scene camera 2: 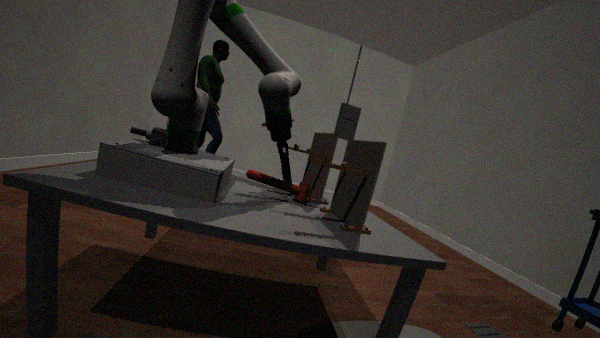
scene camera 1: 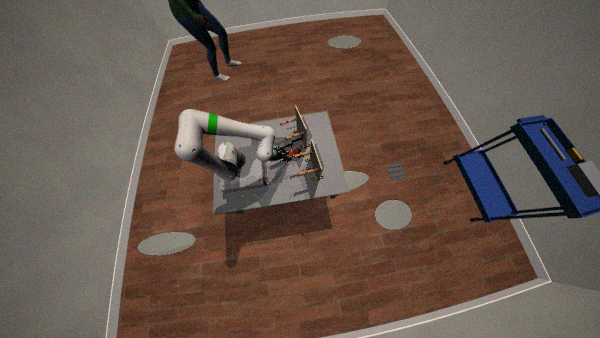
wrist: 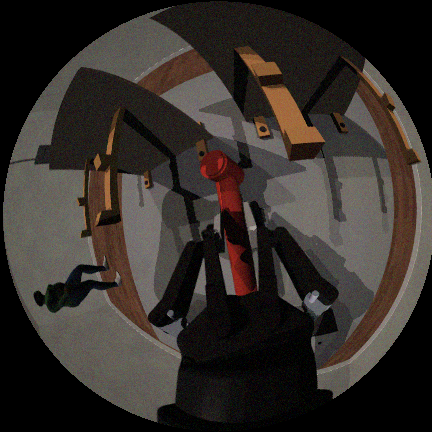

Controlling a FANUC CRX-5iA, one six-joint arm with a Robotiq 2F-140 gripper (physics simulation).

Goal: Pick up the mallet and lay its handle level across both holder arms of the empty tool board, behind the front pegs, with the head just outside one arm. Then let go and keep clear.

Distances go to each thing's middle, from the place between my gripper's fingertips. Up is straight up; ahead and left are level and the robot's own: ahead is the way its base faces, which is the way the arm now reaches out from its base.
Labels:
Now: hand 40 mm past the red mallet (wrist: 215,165), 20 mm above it and 10 mm to the right of it.

